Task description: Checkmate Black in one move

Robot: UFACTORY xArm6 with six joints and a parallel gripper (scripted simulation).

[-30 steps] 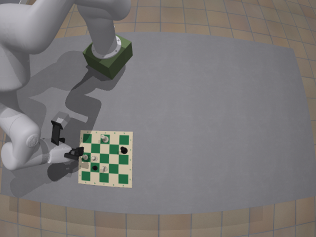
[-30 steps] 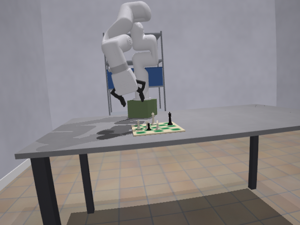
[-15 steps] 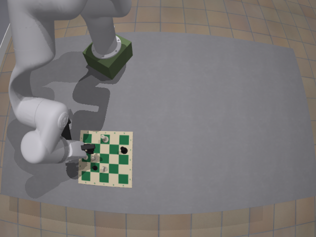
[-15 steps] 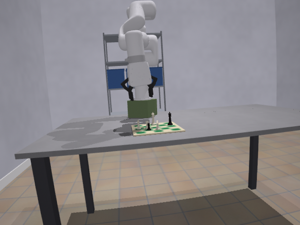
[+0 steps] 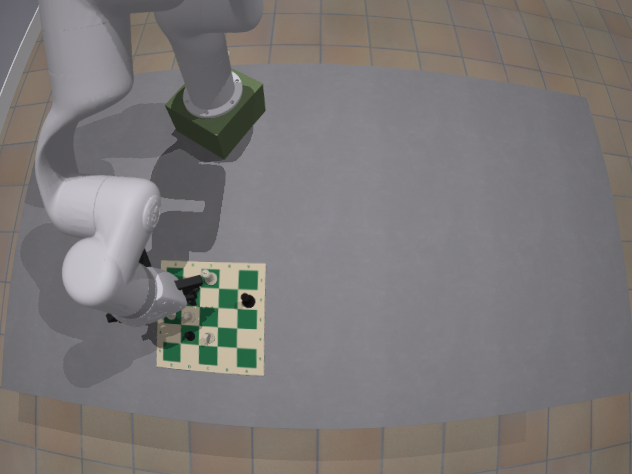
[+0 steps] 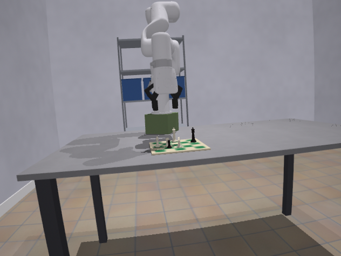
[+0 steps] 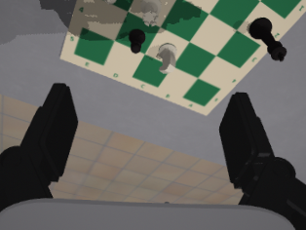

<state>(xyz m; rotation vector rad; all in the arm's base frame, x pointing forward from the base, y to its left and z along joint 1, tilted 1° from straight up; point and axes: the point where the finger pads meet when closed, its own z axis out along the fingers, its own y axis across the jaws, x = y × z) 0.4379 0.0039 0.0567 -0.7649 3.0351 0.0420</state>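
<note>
Now: the white pawn 14 cm below my hand. From my hand the other things lie so: green-and-cream chessboard (4 cm to the left, 16 cm below); black pawn (4 cm ahead, 14 cm below); white knight (4 cm ahead, 4 cm to the left, 14 cm below).
</note>
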